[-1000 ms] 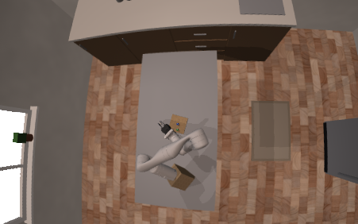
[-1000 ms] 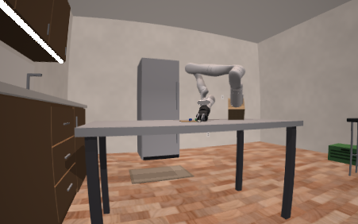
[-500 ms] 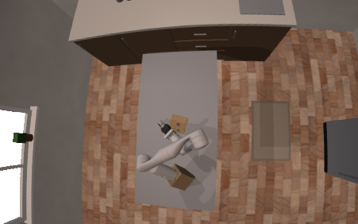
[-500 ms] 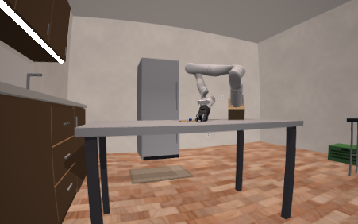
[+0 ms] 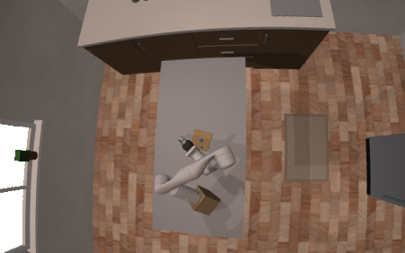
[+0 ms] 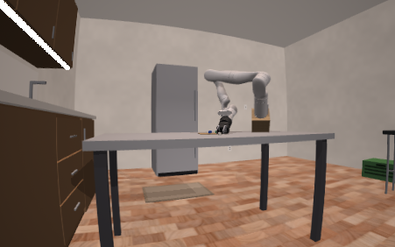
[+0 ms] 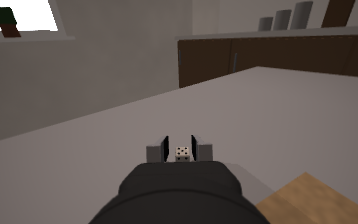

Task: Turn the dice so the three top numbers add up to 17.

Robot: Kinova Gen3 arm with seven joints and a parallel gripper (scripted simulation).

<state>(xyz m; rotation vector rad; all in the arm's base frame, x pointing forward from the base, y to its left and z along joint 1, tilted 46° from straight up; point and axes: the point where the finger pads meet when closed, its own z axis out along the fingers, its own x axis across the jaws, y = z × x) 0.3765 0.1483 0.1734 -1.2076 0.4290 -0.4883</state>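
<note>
The white die lies 2 cm below my hand. Round my hand: tan mat (3 cm ahead, 15 cm to the right, 2 cm below); blue die (3 cm ahead, 15 cm to the right, 1 cm below); green die (2 cm behind, 16 cm to the right, 1 cm below).
</note>
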